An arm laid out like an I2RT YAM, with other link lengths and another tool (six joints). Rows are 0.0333 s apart.
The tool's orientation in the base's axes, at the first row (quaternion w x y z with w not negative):
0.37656 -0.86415 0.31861 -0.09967
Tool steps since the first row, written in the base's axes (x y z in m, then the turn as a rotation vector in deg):
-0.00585 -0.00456 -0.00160 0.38 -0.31 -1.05
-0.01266 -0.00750 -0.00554 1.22 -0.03 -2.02
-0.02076 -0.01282 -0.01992 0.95 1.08 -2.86
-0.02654 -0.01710 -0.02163 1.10 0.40 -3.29
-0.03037 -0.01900 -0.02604 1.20 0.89 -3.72
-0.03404 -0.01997 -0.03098 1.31 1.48 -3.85
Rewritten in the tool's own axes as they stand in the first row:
-0.00158 0.00627 -0.00398 0.56 0.73 0.71
-0.00477 0.01383 -0.00576 1.10 0.88 1.89
-0.00676 0.03068 -0.00221 0.26 1.04 3.02
-0.00846 0.03685 -0.00592 0.83 1.62 2.98
-0.00995 0.04280 -0.00554 0.63 1.63 3.61
-0.01186 0.04857 -0.00418 0.35 1.37 4.09

